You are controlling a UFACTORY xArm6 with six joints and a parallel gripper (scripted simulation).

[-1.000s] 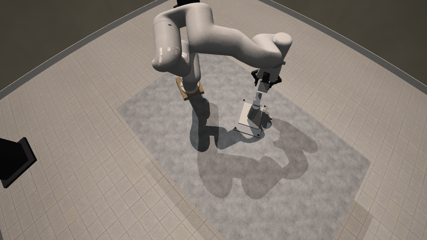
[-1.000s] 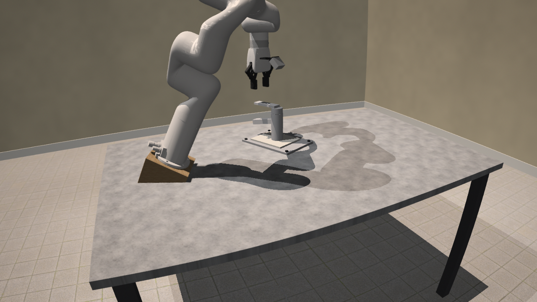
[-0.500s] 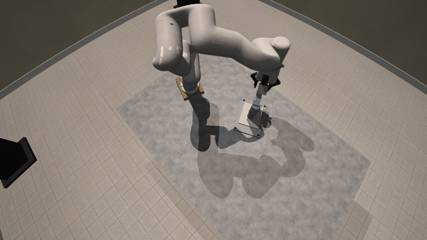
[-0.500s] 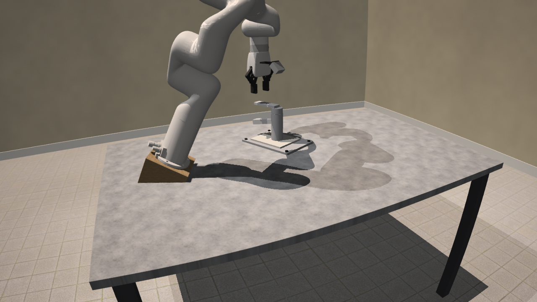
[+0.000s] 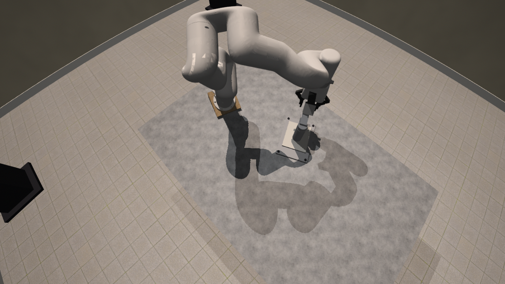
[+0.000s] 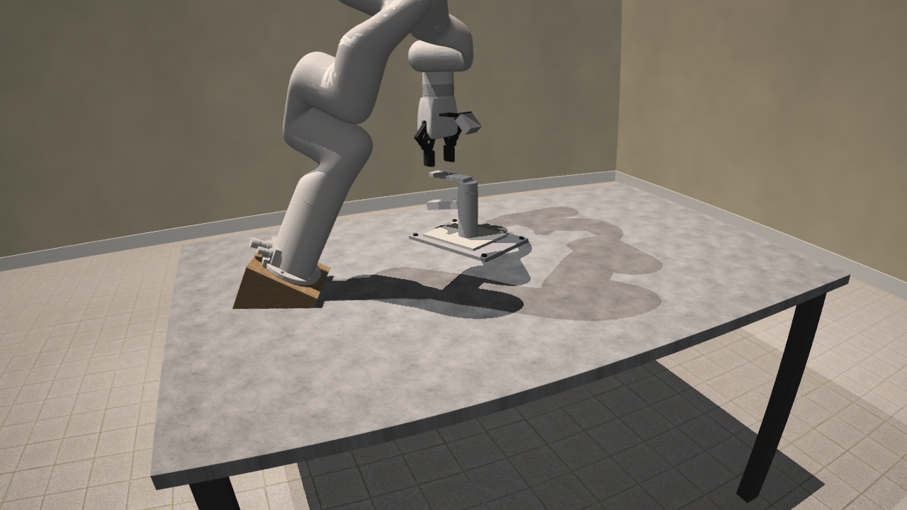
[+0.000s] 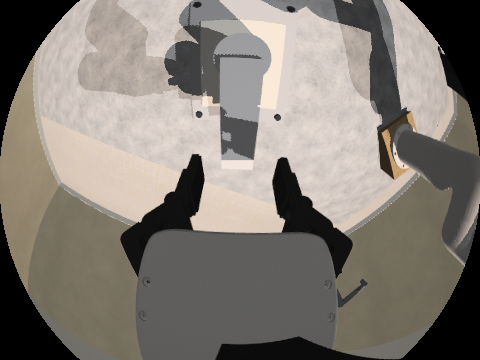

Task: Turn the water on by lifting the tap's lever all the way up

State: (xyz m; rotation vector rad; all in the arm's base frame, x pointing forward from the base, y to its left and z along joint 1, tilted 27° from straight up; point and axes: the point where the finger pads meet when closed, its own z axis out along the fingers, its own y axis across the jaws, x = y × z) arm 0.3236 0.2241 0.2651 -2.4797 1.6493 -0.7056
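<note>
My hand is 6 cm to the left of the tap lever, 5 cm above it and 2 cm short of it. Round my hand: base plate: 19 cm below, 8 cm to the right, 3 cm ahead.
</note>
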